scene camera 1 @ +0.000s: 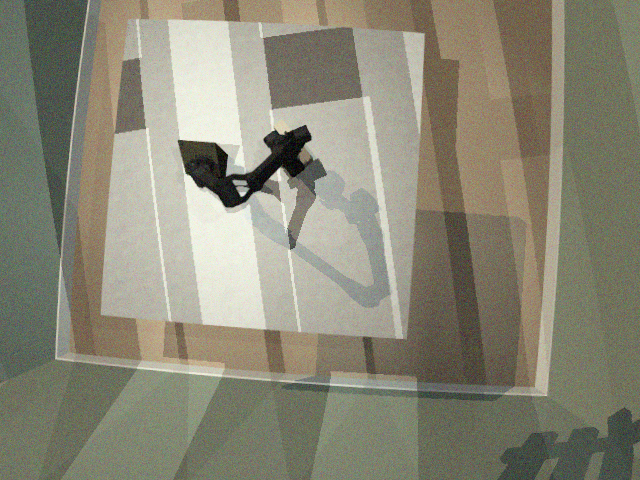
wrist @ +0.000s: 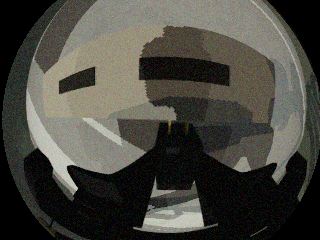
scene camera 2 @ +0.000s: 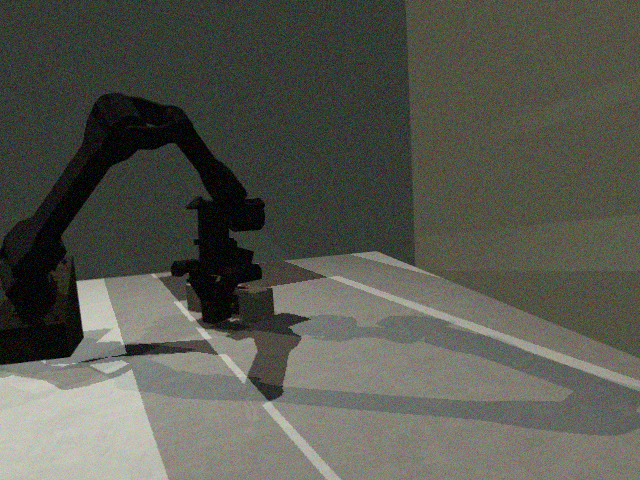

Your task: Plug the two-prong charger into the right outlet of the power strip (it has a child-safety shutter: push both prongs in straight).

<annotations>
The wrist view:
my gripper: 174, 151
two-prong charger: 178, 148, held by my gripper
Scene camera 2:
my gripper: 216, 315
</annotations>
